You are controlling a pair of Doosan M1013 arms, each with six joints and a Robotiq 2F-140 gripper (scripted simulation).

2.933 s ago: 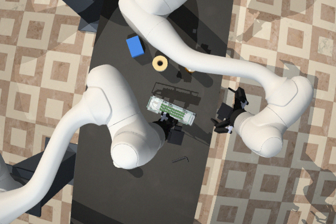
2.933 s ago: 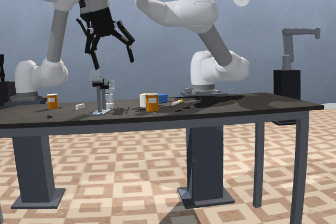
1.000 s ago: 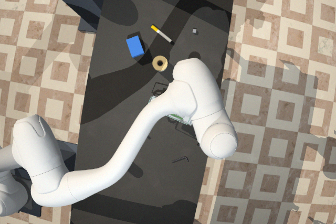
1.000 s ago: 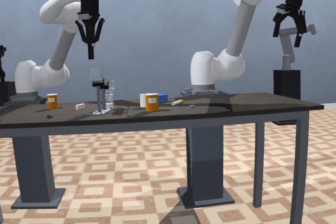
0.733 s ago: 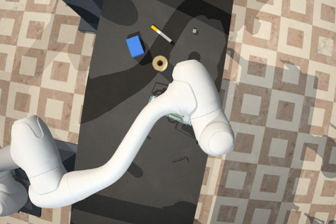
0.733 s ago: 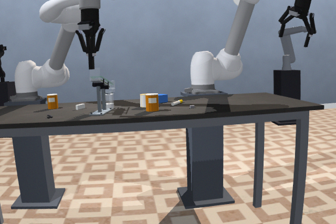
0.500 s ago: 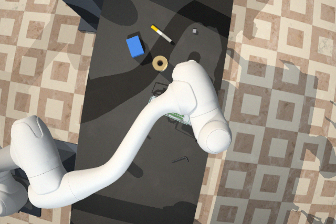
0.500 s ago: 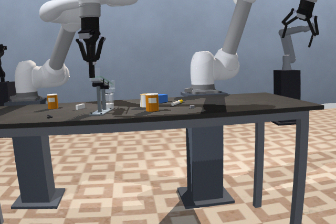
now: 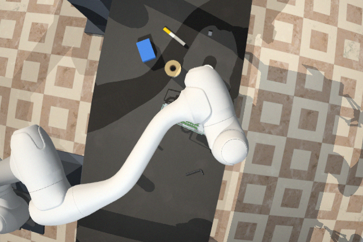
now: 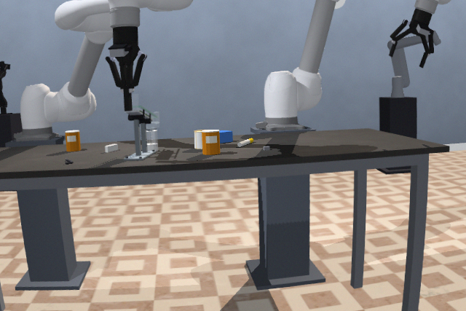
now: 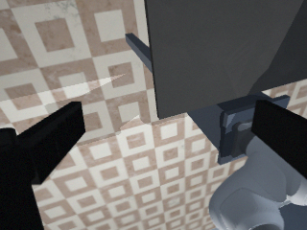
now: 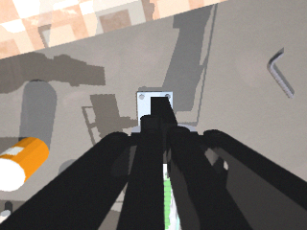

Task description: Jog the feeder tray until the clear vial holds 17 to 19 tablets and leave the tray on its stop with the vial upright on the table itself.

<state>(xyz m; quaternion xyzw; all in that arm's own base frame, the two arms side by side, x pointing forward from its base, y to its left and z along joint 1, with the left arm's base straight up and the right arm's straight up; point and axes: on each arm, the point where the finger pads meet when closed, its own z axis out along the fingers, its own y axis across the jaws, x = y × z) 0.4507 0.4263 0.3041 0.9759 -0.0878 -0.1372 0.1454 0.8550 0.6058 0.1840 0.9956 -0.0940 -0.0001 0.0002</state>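
Note:
Now: the feeder tray 100 mm behind my right hand, 10 mm to the left of it and 40 mm below it. Also, from my right hand: clear vial: 210 mm behind, 20 mm to the left, 140 mm below; hex key: 10 mm behind, 200 mm to the right, 180 mm below; tape roll: 240 mm behind, 210 mm to the left, 150 mm below.

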